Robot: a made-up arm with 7 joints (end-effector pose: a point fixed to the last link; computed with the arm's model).
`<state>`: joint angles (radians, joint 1 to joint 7).
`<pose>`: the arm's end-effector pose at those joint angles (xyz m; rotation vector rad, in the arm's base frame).
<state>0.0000 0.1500 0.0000 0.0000 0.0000 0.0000 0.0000</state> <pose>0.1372 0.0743 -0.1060 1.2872 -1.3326 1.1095</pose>
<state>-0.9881 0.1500 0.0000 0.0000 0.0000 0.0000 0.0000</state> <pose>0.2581 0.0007 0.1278 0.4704 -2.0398 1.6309</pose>
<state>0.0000 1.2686 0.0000 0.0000 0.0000 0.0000 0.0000</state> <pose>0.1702 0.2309 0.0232 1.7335 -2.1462 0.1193</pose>
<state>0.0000 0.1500 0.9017 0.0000 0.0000 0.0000 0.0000</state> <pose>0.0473 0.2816 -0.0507 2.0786 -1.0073 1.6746</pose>
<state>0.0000 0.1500 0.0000 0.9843 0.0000 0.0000 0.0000</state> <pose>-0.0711 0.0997 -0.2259 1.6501 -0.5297 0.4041</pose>
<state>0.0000 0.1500 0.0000 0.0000 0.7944 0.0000 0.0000</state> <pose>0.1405 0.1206 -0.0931 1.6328 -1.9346 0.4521</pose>
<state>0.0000 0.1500 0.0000 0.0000 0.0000 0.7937 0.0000</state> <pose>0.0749 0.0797 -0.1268 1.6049 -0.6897 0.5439</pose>
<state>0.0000 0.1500 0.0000 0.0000 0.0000 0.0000 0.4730</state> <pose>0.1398 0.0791 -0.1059 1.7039 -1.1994 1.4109</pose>
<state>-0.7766 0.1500 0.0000 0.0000 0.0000 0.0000 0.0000</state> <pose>0.2538 0.0173 0.0694 0.6759 -1.9045 1.5334</pose>
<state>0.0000 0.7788 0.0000 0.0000 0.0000 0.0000 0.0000</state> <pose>0.1504 0.1817 -0.0544 1.5713 -1.8177 0.6075</pose>
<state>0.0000 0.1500 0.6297 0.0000 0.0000 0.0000 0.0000</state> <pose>0.0939 0.2299 -0.0706 1.8415 -1.1377 1.5086</pose>
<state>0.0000 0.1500 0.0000 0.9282 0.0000 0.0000 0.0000</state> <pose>-0.0568 0.0990 -0.2251 1.6380 -0.5770 0.4454</pose>
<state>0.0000 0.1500 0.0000 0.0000 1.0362 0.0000 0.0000</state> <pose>0.1432 0.1311 -0.0827 1.7106 -2.0948 0.2075</pose>
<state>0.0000 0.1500 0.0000 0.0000 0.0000 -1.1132 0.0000</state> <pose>0.1627 0.0608 -0.0206 0.4532 -2.1120 1.8098</pose>
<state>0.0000 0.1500 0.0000 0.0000 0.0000 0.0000 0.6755</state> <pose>0.1402 0.0814 -0.1056 1.8816 -1.1179 1.5369</pose>
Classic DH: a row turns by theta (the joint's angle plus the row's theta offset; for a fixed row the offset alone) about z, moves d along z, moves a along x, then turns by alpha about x. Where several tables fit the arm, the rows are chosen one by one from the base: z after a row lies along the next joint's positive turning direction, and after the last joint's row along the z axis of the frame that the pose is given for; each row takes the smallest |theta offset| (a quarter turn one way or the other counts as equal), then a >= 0, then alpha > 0; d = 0 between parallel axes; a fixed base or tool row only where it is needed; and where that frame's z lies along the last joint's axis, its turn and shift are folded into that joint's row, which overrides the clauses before.
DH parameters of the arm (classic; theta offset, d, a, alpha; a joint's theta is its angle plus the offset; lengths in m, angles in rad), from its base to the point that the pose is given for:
base (fixed): -0.071 0.1178 -0.0307 -1.3004
joint 1: -1.3111 0.0468 0.0037 -1.5708
joint 2: 1.2915 -0.049 0.0001 1.5708
joint 3: 1.5708 -0.1181 0.0227 -1.5708
joint 4: 1.5708 0.0158 0.0157 1.5708
joint 5: 0 0.1737 0.0121 -1.5708
joint 6: -1.5708 -0.009 0.0617 1.5708
joint 7: 0.0002 -0.0479 0.0089 1.5707
tool (fixed): 1.8209 0.0075 0 0

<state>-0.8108 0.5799 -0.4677 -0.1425 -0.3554 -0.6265 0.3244</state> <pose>0.2073 -0.0576 0.1024 -0.1171 -2.0785 1.7150</pose>
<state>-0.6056 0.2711 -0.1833 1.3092 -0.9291 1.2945 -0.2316</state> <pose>0.0127 0.0489 -0.1508 0.9883 0.6528 0.1606</pose>
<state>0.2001 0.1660 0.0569 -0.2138 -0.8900 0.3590 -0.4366</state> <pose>0.1029 0.0324 -0.0682 0.4487 -0.6027 1.2174</pose>
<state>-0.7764 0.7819 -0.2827 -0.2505 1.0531 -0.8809 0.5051</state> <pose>0.2053 -0.0083 0.1421 0.3141 2.4147 -0.4138</pose>
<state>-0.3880 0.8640 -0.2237 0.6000 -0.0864 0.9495 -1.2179</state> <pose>0.0702 0.2382 -0.0783 1.1113 -0.2782 0.0175</pose>
